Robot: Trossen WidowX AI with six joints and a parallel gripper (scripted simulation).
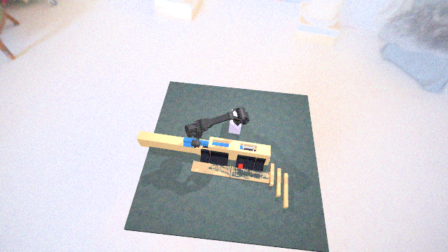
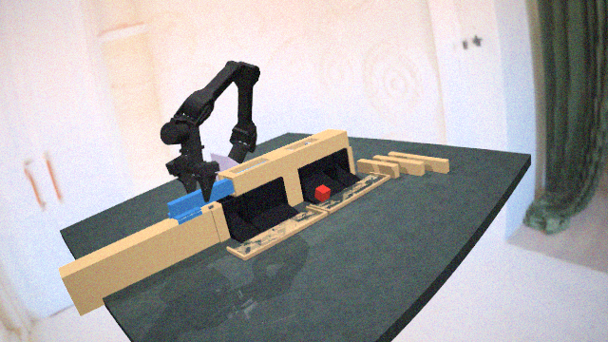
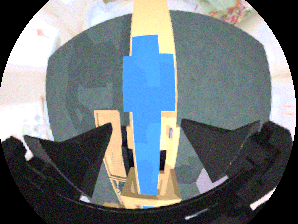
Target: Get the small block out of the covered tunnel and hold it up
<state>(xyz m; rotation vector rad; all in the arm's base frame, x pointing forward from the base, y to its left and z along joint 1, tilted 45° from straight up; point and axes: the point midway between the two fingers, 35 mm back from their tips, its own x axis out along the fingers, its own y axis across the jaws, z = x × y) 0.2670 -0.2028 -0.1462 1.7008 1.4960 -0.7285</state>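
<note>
Now: the tan tunnel 80 mm to the left of my gripper tip, 50 mm below it and 20 mm ahead of it. Round my gripper tip: red block (350 mm to the left, 100 mm below, 60 mm ahead).
</note>
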